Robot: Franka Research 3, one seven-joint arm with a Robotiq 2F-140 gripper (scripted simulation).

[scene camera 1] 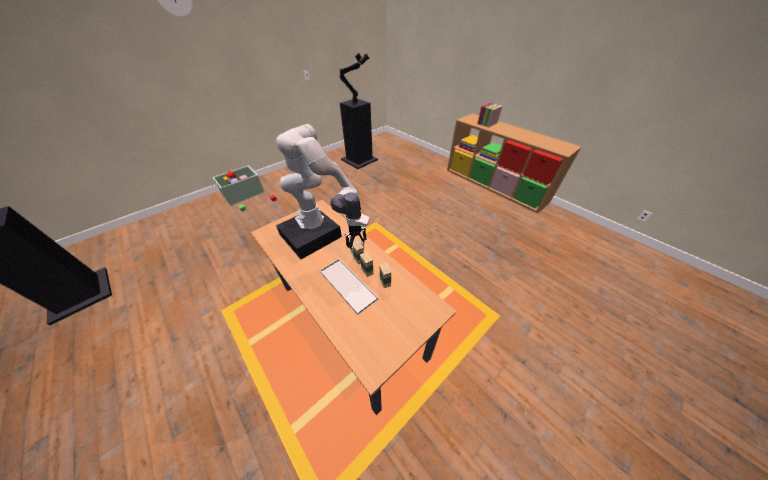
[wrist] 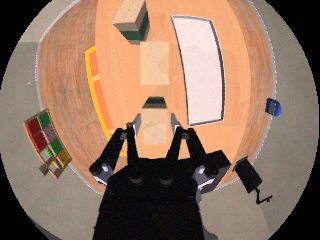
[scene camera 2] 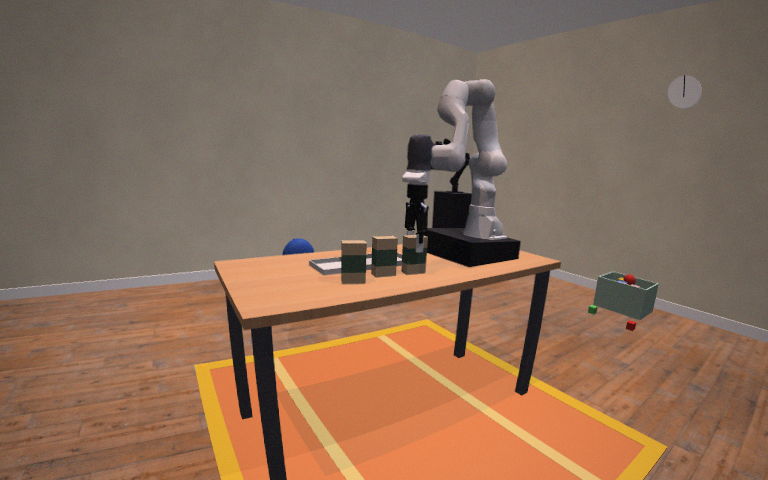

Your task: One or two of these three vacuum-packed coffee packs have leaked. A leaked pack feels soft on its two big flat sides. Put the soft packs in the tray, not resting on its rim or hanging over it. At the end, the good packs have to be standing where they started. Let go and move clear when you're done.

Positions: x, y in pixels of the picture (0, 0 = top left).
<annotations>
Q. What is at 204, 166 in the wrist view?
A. My gripper.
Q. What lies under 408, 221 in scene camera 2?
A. My gripper.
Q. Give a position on a white tray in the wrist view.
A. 203, 71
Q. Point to a white tray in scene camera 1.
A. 359, 297
</annotations>
